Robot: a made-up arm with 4 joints. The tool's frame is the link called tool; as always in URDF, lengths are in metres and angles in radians. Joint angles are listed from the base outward. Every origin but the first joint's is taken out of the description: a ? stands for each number. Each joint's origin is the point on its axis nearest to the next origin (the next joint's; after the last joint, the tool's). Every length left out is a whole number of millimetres.
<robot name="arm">
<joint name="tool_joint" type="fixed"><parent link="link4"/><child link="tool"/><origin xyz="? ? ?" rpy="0 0 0"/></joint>
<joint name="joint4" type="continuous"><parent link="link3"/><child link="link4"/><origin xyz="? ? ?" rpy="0 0 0"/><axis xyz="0 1 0"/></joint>
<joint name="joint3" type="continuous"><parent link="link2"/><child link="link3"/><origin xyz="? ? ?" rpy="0 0 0"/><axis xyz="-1 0 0"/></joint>
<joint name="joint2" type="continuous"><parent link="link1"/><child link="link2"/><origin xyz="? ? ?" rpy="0 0 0"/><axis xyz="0 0 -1"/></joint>
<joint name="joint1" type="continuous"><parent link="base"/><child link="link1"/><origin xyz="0 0.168 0.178" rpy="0 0 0"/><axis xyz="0 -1 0"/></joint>
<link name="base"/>
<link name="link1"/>
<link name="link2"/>
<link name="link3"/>
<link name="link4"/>
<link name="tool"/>
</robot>
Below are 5 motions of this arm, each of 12 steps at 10 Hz.
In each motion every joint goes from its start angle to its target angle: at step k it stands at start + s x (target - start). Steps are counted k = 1, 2, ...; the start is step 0. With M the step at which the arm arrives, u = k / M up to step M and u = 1 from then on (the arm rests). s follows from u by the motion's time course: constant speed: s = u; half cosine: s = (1 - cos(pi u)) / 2; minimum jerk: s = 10 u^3 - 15 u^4 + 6 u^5.
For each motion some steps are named. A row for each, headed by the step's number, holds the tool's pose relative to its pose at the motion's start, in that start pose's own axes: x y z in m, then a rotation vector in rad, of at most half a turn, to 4 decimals.
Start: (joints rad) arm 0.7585 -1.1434 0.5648 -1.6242
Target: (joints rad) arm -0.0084 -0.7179 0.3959 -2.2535
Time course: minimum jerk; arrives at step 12
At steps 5, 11, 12:
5: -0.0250 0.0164 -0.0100 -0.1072 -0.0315 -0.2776
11: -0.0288 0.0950 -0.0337 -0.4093 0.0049 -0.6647
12: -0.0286 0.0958 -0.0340 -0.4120 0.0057 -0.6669

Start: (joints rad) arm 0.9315 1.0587 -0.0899 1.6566
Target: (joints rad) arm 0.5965 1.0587 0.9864 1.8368
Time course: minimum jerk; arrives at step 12
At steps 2, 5, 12:
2: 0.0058 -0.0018 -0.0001 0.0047 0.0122 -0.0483
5: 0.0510 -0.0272 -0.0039 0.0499 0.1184 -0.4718
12: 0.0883 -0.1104 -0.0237 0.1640 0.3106 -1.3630

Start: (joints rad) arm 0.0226 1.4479 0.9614 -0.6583
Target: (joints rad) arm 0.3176 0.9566 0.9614 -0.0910
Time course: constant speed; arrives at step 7
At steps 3, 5, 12:
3: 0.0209 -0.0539 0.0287 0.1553 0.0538 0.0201
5: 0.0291 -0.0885 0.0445 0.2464 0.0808 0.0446
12: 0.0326 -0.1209 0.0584 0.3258 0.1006 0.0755

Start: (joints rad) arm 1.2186 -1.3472 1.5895 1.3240
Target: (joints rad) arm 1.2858 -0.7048 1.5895 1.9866
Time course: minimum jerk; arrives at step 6
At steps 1, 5, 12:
1: 0.0193 0.0002 -0.0003 -0.0004 0.0463 -0.0023
5: 0.4046 -0.0209 -0.2586 0.0273 1.2588 -0.0578
12: 0.4113 -0.0223 -0.2753 0.0299 1.3051 -0.0595

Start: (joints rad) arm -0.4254 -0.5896 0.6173 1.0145
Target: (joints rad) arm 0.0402 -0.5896 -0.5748 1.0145
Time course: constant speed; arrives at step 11
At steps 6, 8, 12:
6: -0.0643 -0.1383 -0.0149 0.3197 -0.2042 0.3978
8: -0.0784 -0.1767 -0.0281 0.3998 -0.2816 0.5438
12: -0.0915 -0.2248 -0.0504 0.4920 -0.3999 0.7751

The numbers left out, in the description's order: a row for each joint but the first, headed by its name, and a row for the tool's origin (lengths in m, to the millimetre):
tool: 0.024 0 0.346
joint4: 0 0.001 0.029
joint3: 0.124 0.056 0
joint2: 0.021 0 -0.013

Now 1 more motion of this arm.
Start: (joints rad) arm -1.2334 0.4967 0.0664 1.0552
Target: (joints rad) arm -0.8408 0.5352 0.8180 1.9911
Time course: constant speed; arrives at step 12
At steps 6, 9, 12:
6: 0.0738 -0.0120 -0.0117 -0.0183 0.3030 -0.2866
9: 0.1004 -0.0536 -0.0311 0.0458 0.4578 -0.4326
12: 0.1131 -0.1124 -0.0617 0.1581 0.6138 -0.5656

